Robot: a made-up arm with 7 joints. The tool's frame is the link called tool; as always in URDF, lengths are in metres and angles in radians. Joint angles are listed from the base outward.
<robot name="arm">
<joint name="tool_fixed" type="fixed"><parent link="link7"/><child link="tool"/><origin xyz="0 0 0" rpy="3.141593 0 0"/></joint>
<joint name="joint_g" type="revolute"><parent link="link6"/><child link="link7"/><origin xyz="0.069 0 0" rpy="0 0 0"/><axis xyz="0 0 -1"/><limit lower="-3.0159" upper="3.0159"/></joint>
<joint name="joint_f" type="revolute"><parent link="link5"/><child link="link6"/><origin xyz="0 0 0" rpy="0 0 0"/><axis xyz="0 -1 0"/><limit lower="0.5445" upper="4.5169"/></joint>
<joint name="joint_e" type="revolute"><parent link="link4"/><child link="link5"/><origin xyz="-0.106 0 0.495" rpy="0 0 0"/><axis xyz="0 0 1"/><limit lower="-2.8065" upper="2.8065"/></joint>
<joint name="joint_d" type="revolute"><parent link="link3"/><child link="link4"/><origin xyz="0.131 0 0" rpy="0 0 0"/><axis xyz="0 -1 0"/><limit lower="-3.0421" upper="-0.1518"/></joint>
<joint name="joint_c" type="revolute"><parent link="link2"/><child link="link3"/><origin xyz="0 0 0.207" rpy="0 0 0"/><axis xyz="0 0 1"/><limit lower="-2.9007" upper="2.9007"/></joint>
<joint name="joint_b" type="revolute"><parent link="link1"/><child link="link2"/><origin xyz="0 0 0" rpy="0 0 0"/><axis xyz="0 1 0"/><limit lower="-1.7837" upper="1.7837"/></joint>
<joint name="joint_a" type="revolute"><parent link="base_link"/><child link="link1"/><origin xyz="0 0 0.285" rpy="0 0 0"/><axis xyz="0 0 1"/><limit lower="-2.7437" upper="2.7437"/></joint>
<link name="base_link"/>
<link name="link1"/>
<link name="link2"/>
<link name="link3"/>
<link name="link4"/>
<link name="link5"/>
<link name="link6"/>
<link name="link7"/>
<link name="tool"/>
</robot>
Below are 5 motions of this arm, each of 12 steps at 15 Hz.
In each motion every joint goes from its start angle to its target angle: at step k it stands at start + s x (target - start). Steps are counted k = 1, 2, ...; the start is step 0. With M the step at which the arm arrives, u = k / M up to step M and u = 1 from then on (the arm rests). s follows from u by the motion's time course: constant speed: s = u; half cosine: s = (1 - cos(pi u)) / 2; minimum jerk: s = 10 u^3 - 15 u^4 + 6 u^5.
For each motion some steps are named. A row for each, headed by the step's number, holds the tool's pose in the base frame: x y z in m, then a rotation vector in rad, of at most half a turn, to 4 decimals.
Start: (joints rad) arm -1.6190 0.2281 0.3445 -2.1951 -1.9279 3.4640 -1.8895
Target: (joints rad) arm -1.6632 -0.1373 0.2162 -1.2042 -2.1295 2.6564 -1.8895
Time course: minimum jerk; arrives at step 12
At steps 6, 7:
6: 0.1925 -0.6195 0.4754 0.6477 1.8980 -1.5611
7: 0.1754 -0.6135 0.5844 0.6663 1.6350 -1.8601

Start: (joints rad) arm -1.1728 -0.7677 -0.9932 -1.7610 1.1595 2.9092 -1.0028
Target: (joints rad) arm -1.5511 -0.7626 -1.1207 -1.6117 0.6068 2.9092 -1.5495
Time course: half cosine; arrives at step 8
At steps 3, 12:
3: -0.5649 -0.1812 0.6834 0.4203 -1.3487 1.2148
12: -0.6013 0.0490 0.7069 0.6001 -1.2296 0.2668

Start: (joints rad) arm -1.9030 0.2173 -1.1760 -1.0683 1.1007 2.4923 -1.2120
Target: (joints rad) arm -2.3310 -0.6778 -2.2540 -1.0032 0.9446 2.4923 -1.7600
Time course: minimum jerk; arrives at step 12
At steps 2, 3, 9, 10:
2: -0.5734 -0.0546 0.8303 0.7759 -1.3741 0.1204
3: -0.5550 0.0315 0.8513 0.6906 -1.3575 0.0228
9: 0.0864 0.7187 0.6186 -0.3767 -1.5157 -0.9362
10: 0.1548 0.7297 0.5667 -0.4727 -1.5590 -0.9865

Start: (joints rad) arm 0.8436 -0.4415 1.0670 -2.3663 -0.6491 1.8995 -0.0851
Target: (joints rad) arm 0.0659 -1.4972 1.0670 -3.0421 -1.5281 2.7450 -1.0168
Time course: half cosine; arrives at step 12
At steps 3, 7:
3: -0.1221 0.5849 0.3094 0.7883 1.8577 0.7320
7: 0.1461 0.4838 0.3184 0.1330 1.4334 0.2995

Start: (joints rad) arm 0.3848 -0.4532 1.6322 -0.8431 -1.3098 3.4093 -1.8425
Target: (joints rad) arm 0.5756 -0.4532 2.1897 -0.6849 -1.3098 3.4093 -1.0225
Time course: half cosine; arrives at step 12
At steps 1, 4, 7, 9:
1: -0.4779 0.2350 0.7989 -1.2196 -0.1589 1.7512
4: -0.5180 0.1662 0.7868 -1.3235 -0.1399 2.0683
7: -0.5550 0.0439 0.7721 -1.5401 -0.0876 2.5642
9: -0.5599 -0.0303 0.7667 1.5302 0.0362 -2.5480

